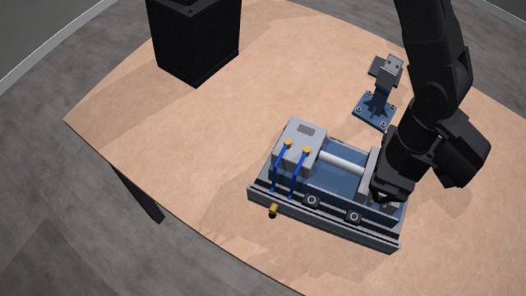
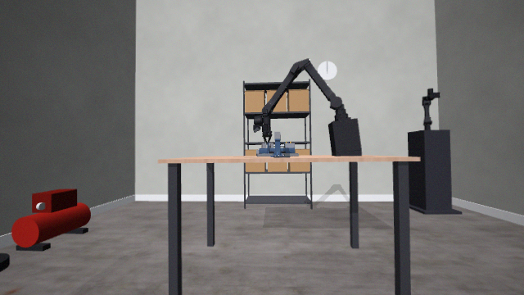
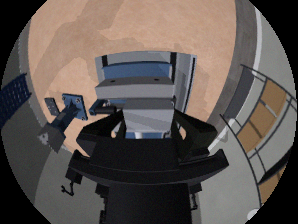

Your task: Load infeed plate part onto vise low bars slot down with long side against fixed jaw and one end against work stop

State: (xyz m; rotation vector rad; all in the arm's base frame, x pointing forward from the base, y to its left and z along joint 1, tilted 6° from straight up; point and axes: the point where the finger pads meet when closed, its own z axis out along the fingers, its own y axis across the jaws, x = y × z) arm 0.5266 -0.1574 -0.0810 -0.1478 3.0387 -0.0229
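My hand is 1 cm above the grey part. Also, from my hand: moving jaw (3 cm behind, 2 cm to the left, 2 cm below); fixed jaw (3 cm ahead, 2 cm to the left, 2 cm below); work stop (7 cm to the left, 1 cm below).
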